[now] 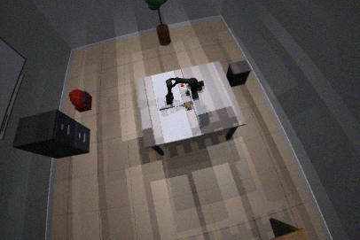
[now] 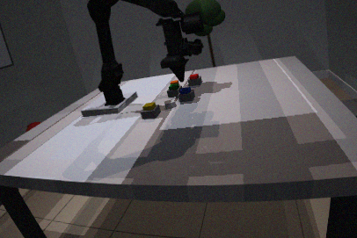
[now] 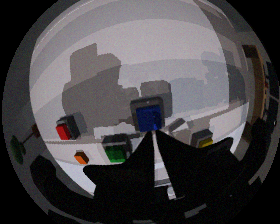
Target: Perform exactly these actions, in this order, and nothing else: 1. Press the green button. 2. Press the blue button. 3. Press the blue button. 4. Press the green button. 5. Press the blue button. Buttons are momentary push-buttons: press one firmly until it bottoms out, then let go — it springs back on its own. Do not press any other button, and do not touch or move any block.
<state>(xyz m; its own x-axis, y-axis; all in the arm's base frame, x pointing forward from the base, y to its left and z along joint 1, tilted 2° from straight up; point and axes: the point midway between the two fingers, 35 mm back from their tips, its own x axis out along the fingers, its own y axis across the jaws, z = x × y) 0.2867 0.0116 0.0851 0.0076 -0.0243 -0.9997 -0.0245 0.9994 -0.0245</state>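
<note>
The blue button lies 3 cm below my gripper tip. The rest, counted from my gripper tip: green button (6 cm behind, 7 cm to the left, 3 cm below); grey block (4 cm behind, 6 cm to the right, 6 cm below); yellow button (9 cm behind, 12 cm to the right, 3 cm below).
</note>
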